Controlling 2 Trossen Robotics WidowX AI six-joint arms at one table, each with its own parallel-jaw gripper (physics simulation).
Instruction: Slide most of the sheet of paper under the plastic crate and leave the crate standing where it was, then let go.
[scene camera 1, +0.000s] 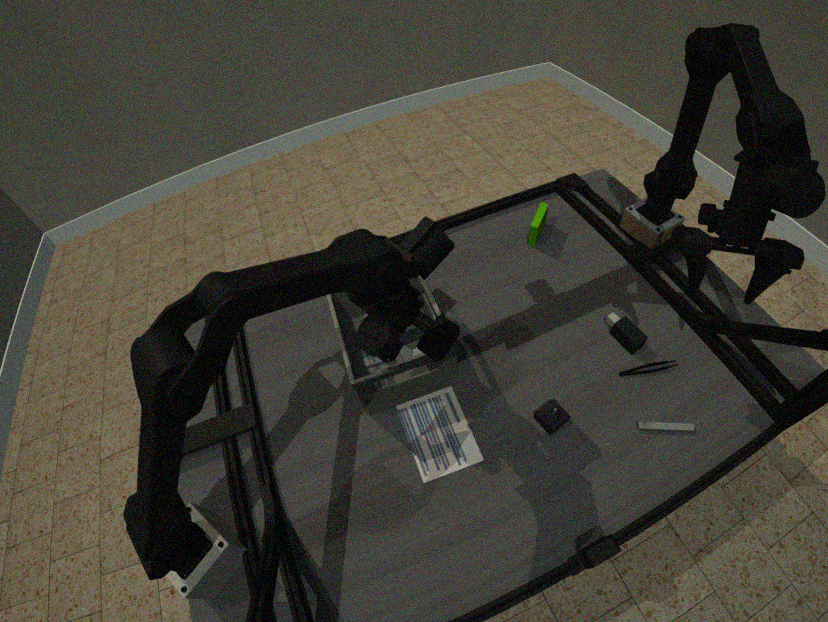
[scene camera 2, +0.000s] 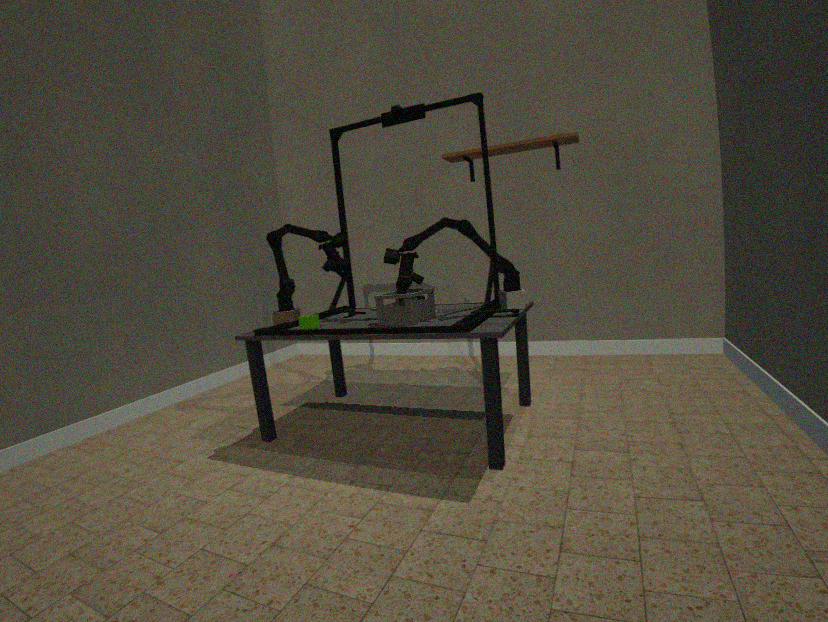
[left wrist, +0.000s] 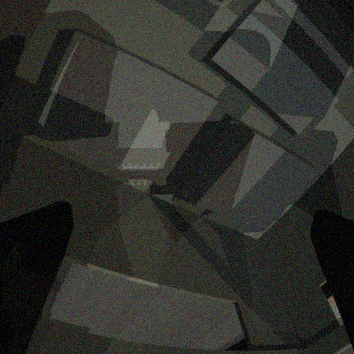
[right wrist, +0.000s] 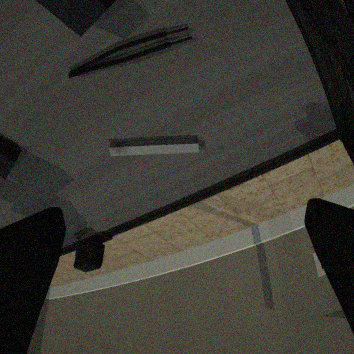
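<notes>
The sheet of paper, white with blue stripes, lies flat on the dark table, in front of the crate and apart from it. The see-through plastic crate stands near the table's middle, largely hidden by my left arm. My left gripper is open and empty, hanging over the crate; the left wrist view shows the crate's clear walls close below. My right gripper is open and empty, held high at the table's right edge, far from the paper.
A green block stands at the back. On the right lie a black box, black tweezers, a grey bar and a small black cube. A black frame borders the table.
</notes>
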